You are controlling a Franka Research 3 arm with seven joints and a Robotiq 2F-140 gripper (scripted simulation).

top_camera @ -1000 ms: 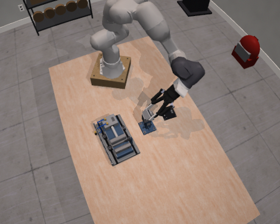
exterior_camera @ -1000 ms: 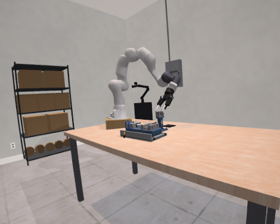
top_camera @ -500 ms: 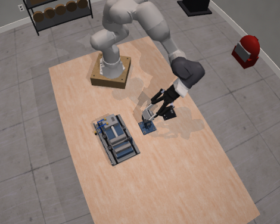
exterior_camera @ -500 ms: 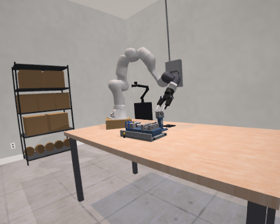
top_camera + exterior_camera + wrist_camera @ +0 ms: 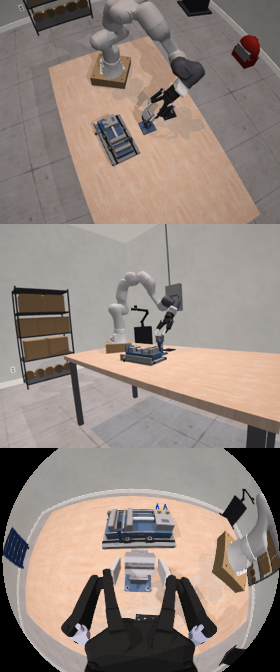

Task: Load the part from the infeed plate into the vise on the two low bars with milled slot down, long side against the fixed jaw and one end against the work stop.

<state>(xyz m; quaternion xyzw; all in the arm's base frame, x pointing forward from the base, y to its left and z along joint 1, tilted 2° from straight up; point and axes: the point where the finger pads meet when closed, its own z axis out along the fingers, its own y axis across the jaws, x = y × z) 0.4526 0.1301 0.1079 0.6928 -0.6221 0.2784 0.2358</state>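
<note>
The part is 20 mm to the right of my hand and 20 mm below it. From my hand the other things lie so: vise (230 mm to the right, 140 mm below, 30 mm ahead); black infeed plate (170 mm below, 150 mm to the left, 50 mm behind).
</note>
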